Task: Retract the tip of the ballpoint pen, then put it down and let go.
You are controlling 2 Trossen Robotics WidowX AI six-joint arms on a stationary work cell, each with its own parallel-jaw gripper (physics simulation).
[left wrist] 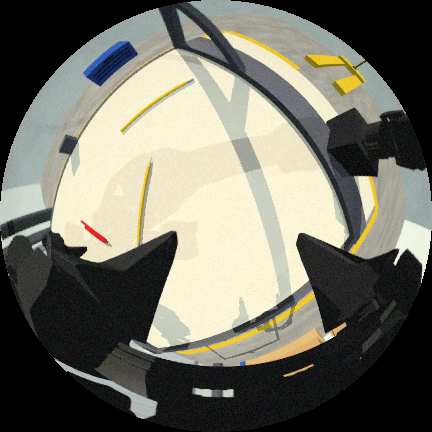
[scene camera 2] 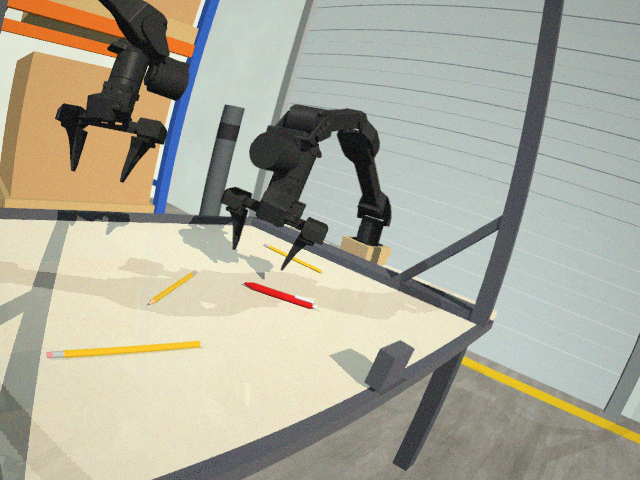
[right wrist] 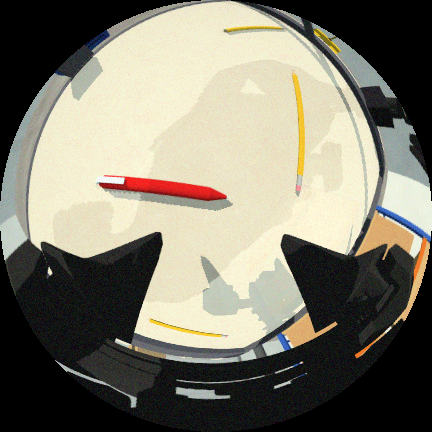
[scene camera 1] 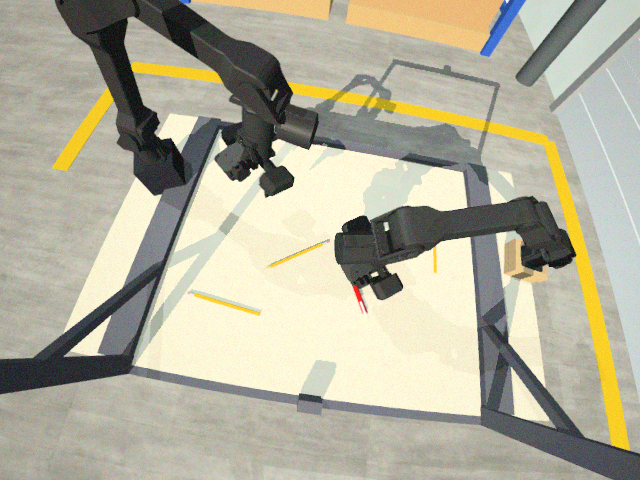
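Pixels of known places: left gripper, fingertip midpoint: (left wrist: pixel 240 238) (scene camera 2: pixel 96 176) (scene camera 1: pixel 255 183); right gripper, fingertip midpoint: (left wrist: pixel 95 255) (scene camera 2: pixel 257 259) (right wrist: pixel 224 240); left arm's base, origin of the base link: (left wrist: pixel 368 140) (scene camera 1: pixel 152 155); right arm's base, origin of the base link: (scene camera 2: pixel 367 242) (scene camera 1: pixel 531 258).
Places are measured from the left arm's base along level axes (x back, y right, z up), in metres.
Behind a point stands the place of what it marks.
The red ballpoint pen (scene camera 1: pixel 359 298) @[x -0.434, y 0.487, z -0.094 m] (scene camera 2: pixel 279 295) @[x -0.430, y 0.468, z -0.099 m] (left wrist: pixel 95 232) @[x -0.429, y 0.447, z -0.098 m] (right wrist: pixel 165 188) @[x -0.435, y 0.455, z -0.094 m] lies flat on the cream table top (scene camera 1: pixel 248 351) @[x -0.140, y 0.534, z -0.106 m] (scene camera 2: pixel 248 403) @[x -0.117, y 0.554, z -0.106 m]. Its tapered end shows a small grey point in scene camera 2, and its other end has a white clip. In scene camera 1 the right arm partly hides the tapered end. My right gripper (scene camera 2: pixel 258 259) @[x -0.457, y 0.406, z -0.059 m] (right wrist: pixel 224 240) @[x -0.457, y 0.406, z -0.059 m] is open and empty, above the table close to the pen's tapered end. My left gripper (scene camera 2: pixel 98 176) @[x -0.249, y 0.183, z 0.042 m] (left wrist: pixel 240 238) @[x -0.249, y 0.183, z 0.042 m] is open and empty, high above the table and far from the pen.
Three yellow pencils lie on the table: one (scene camera 1: pixel 298 253) @[x -0.315, y 0.329, z -0.099 m] (scene camera 2: pixel 173 287) @[x -0.303, y 0.335, z -0.101 m] (right wrist: pixel 301 130) @[x -0.332, y 0.329, z -0.100 m] near the middle, one (scene camera 1: pixel 224 303) @[x -0.106, y 0.409, z -0.100 m] (scene camera 2: pixel 124 349) @[x -0.097, y 0.407, z -0.100 m] (left wrist: pixel 155 104) @[x -0.106, y 0.403, z -0.103 m] at the lower left, one (scene camera 1: pixel 435 259) @[x -0.684, y 0.444, z -0.099 m] (scene camera 2: pixel 293 258) @[x -0.700, y 0.401, z -0.101 m] (right wrist: pixel 187 330) @[x -0.699, y 0.404, z -0.102 m] beneath the right arm. A dark block (scene camera 1: pixel 310 404) @[x -0.251, y 0.671, z -0.050 m] (scene camera 2: pixel 390 365) @[x -0.222, y 0.674, z -0.062 m] stands on the table's edge.
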